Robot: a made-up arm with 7 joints. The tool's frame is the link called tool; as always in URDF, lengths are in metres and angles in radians.
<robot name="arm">
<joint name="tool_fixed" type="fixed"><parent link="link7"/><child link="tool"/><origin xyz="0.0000 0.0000 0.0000" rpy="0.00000 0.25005 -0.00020"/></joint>
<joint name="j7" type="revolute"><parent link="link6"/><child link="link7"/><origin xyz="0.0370 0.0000 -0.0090" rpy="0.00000 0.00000 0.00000"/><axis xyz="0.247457 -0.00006 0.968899"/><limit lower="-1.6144" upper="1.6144"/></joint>
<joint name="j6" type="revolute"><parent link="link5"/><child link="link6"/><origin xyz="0.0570 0.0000 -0.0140" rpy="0.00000 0.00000 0.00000"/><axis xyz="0.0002 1 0.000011"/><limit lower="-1.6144" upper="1.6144"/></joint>
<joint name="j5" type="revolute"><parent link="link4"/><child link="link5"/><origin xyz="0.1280 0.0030 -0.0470" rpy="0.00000 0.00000 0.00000"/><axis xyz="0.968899 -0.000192 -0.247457"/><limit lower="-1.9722" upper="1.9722"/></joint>
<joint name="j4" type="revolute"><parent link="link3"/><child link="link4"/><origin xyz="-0.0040 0.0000 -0.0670" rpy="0.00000 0.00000 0.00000"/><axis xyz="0.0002 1 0.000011"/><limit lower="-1.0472" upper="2.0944"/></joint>
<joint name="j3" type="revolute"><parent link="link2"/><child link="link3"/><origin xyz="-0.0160 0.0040 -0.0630" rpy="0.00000 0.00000 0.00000"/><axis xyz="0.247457 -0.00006 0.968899"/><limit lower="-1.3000" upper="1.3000"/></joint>
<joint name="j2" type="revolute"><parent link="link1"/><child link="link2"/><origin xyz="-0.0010 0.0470 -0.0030" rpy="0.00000 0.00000 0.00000"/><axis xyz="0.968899 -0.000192 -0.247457"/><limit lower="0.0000" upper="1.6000"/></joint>
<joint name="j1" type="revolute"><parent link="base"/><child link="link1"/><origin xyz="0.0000 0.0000 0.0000" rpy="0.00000 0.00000 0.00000"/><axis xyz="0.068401 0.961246 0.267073"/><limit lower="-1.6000" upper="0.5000"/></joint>
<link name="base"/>
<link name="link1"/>
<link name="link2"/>
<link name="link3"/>
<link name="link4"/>
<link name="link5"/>
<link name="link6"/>
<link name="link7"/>
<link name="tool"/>
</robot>
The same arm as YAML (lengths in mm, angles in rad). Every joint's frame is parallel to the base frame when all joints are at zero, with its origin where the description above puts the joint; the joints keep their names.
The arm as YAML. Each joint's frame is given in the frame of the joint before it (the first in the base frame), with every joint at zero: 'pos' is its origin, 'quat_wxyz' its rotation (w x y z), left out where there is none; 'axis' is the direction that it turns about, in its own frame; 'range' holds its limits. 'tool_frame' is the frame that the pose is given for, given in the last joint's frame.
length_unit: mm
angle_unit: rad
joints:
  - joint: j1
    pos: [0.0, 0.0, 0.0]
    axis: [0.068403, 0.961235, 0.26711]
    range: [-1.6, 0.5]
  - joint: j2
    pos: [-1.0, 47.0, -3.0]
    axis: [0.968889, -0.0002, -0.247497]
    range: [0.0, 1.6]
  - joint: j3
    pos: [-16.0, 4.0, -63.0]
    axis: [0.247497, -0.0001, 0.968889]
    range: [-1.3, 1.3]
  - joint: j4
    pos: [-4.0, 0.0, -67.0]
    axis: [0.0002, 1.0, 0.0]
    range: [-1.0472, 2.0944]
  - joint: j5
    pos: [128.0, 3.0, -47.0]
    axis: [0.968889, -0.0002, -0.247497]
    range: [-1.9722, 1.9722]
  - joint: j6
    pos: [57.0, 0.0, -14.0]
    axis: [0.0002, 1.0, 0.0]
    range: [-1.6144, 1.6144]
  - joint: j7
    pos: [37.0, 0.0, -9.0]
    axis: [0.247497, -0.0001, 0.968889]
    range: [-1.6144, 1.6144]
tool_frame:
  pos: [0.0, 0.0, 0.0]
  quat_wxyz: [0.992195, 0.000012, 0.1247, -0.000099]

